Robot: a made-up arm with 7 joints. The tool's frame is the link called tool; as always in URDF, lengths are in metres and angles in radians. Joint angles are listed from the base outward. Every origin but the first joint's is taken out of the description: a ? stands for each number. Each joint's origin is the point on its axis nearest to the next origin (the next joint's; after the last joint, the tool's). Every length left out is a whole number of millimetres.
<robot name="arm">
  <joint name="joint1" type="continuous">
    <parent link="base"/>
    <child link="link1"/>
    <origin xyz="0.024 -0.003 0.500" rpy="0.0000 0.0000 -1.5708"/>
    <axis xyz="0 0 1"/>
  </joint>
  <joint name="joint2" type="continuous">
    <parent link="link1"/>
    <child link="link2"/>
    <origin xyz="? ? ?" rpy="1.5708 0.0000 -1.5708"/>
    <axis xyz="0 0 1"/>
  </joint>
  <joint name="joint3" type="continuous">
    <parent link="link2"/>
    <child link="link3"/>
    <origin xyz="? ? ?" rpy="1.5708 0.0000 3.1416"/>
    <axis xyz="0 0 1"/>
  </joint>
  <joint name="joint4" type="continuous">
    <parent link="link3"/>
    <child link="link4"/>
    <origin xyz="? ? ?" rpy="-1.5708 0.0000 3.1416"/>
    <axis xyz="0 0 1"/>
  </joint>
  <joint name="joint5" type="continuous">
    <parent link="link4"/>
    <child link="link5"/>
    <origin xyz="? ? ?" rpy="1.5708 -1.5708 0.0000"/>
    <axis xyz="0 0 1"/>
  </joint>
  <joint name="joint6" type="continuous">
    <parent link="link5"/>
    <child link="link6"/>
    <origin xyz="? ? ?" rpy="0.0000 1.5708 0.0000"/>
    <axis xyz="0 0 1"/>
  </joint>
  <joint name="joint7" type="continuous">
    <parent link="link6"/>
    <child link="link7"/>
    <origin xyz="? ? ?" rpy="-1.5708 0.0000 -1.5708"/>
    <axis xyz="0 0 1"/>
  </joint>
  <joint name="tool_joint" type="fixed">
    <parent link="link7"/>
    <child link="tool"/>
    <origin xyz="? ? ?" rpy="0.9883 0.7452 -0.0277"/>
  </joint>
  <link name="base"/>
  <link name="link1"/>
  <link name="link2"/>
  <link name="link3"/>
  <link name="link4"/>
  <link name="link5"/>
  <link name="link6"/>
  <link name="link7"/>
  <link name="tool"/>
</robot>
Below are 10 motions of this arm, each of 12 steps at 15 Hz.
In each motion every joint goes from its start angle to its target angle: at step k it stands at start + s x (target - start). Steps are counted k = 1, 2, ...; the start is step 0. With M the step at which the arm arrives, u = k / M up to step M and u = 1 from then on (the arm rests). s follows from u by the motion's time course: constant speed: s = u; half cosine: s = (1 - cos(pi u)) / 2; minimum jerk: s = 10 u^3 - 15 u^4 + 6 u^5.
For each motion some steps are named. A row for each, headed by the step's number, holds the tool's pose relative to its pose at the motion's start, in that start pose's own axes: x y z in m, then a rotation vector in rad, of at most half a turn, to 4 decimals.
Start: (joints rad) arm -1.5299 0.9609 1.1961 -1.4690 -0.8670 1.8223 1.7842
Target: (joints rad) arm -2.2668 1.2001 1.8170 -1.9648 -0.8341 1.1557 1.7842
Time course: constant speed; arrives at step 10
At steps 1, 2, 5, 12:
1: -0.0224 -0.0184 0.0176 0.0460 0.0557 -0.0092
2: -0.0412 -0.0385 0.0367 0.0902 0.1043 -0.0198
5: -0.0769 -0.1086 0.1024 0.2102 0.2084 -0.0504
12: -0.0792 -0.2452 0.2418 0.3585 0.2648 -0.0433

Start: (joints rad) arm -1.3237 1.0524 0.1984 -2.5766 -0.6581 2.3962 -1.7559
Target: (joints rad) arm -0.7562 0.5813 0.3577 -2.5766 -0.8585 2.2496 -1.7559
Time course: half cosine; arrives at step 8
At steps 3, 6, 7, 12:
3: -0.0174 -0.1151 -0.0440 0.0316 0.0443 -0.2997
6: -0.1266 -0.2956 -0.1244 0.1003 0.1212 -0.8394
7: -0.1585 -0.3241 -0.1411 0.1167 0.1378 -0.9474
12: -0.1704 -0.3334 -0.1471 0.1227 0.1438 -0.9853

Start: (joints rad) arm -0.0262 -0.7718 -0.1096 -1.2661 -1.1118 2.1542 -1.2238
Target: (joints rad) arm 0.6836 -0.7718 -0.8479 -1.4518 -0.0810 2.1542 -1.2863
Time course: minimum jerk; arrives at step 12
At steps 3, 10, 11, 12:
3: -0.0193 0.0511 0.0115 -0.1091 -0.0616 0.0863
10: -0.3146 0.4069 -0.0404 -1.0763 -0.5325 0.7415
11: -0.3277 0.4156 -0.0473 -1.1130 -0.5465 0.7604
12: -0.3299 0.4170 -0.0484 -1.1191 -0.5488 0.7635

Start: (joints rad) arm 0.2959 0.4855 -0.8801 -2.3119 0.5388 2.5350 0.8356
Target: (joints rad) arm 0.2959 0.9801 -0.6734 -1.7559 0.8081 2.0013 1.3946
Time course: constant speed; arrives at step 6
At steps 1, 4, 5, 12:
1: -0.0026 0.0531 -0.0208 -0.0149 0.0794 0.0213
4: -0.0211 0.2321 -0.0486 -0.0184 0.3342 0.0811
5: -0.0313 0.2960 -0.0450 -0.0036 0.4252 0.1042
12: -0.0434 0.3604 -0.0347 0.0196 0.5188 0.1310

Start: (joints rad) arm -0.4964 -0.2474 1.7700 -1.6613 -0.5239 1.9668 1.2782
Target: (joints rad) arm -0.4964 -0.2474 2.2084 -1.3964 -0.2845 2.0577 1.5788
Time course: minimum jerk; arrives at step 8
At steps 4, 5, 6, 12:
4: 0.1233 -0.0178 -0.0491 -0.2624 -0.0723 -0.1573
5: 0.1787 -0.0310 -0.0614 -0.3715 -0.0876 -0.2503
6: 0.2201 -0.0431 -0.0670 -0.4494 -0.0916 -0.3298
12: 0.2445 -0.0512 -0.0688 -0.4937 -0.0907 -0.3810

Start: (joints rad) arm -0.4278 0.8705 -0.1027 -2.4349 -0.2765 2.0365 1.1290
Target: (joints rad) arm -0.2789 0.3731 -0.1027 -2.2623 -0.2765 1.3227 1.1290
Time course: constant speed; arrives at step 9
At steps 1, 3, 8, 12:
1: 0.0250 -0.0170 0.0116 0.0026 0.0072 0.0219
3: 0.0752 -0.0483 0.0409 0.0050 0.0228 0.0625
8: 0.1953 -0.1093 0.1482 -0.0008 0.0644 0.1427
12: 0.2170 -0.1181 0.1752 -0.0034 0.0727 0.1547

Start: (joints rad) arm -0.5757 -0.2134 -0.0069 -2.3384 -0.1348 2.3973 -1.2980
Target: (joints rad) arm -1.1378 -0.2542 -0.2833 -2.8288 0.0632 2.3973 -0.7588
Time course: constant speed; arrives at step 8
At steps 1, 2, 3, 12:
1: 0.0167 0.0437 0.0137 -0.1715 0.0837 0.0386
2: 0.0333 0.0881 0.0215 -0.3427 0.1693 0.0797
3: 0.0493 0.1327 0.0233 -0.5137 0.2562 0.1231
12: 0.1002 0.3348 -0.0488 -1.3702 0.6888 0.3688

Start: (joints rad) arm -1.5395 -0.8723 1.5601 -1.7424 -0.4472 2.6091 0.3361
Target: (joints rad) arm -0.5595 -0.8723 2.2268 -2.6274 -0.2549 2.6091 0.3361
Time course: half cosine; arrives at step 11
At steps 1, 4, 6, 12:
1: 0.0105 0.0029 -0.0122 -0.0076 -0.0218 -0.0120
4: 0.1865 0.0478 -0.1536 -0.0426 -0.3171 -0.1741
6: 0.4131 0.1115 -0.2265 0.0495 -0.6049 -0.3195
12: 0.7379 0.2522 -0.1530 0.4122 -0.9512 -0.4230

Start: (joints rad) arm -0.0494 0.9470 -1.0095 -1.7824 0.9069 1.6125 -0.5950
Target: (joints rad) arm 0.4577 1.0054 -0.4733 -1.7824 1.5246 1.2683 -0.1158
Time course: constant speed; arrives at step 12
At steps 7, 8, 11, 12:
7: -0.1737 0.3466 -0.1238 -0.1529 0.0282 -0.4841
8: -0.1888 0.4050 -0.1297 -0.1701 0.0580 -0.5584
11: -0.2173 0.5860 -0.1264 -0.2117 0.1844 -0.7783
12: -0.2209 0.6470 -0.1181 -0.2221 0.2384 -0.8493

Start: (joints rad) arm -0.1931 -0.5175 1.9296 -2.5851 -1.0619 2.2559 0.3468
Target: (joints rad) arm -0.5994 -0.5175 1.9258 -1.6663 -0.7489 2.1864 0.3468
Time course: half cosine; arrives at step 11
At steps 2, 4, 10, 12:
2: -0.0078 -0.0288 0.0234 -0.0578 0.0352 0.0370
4: -0.0215 -0.0992 0.0937 -0.2098 0.1311 0.1369
10: 0.0124 -0.2467 0.3583 -0.6454 0.4434 0.4832
12: 0.0152 -0.2491 0.3661 -0.6565 0.4524 0.4942

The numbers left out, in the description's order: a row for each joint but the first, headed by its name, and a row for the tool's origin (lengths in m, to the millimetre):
joint2: 0.031 -0.018 0.000
joint3: -0.022 0.572 0.000
joint4: 0.112 0.017 0.000
joint5: 0.062 -0.379 0.000
joint6: 0.041 0.024 0.000
joint7: -0.025 0.077 0.000
tool: -0.019 0.025 0.000

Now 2 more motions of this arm.
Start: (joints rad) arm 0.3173 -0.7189 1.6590 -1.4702 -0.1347 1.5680 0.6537
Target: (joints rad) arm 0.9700 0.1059 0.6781 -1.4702 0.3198 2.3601 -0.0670
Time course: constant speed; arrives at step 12
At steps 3, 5, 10, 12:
3: -0.0348 -0.1600 0.1577 -0.2824 -0.2751 -0.0813
5: -0.0975 -0.2275 0.2667 -0.4597 -0.4285 -0.1086
10: -0.3487 -0.2422 0.4795 -0.8290 -0.6414 -0.0971
12: -0.4608 -0.1908 0.5256 -0.9231 -0.6507 -0.0713

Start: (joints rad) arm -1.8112 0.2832 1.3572 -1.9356 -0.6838 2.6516 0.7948
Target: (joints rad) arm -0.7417 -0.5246 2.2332 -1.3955 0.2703 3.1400 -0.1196
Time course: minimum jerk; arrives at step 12
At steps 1, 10, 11, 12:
1: 0.0023 0.0021 -0.0067 0.0002 -0.0127 -0.0029
10: 1.1352 0.1928 -0.2074 -0.4832 -2.1648 -0.8176
11: 1.1657 0.1851 -0.1759 -0.5154 -2.2120 -0.8531
12: 1.1706 0.1837 -0.1704 -0.5208 -2.2197 -0.8592

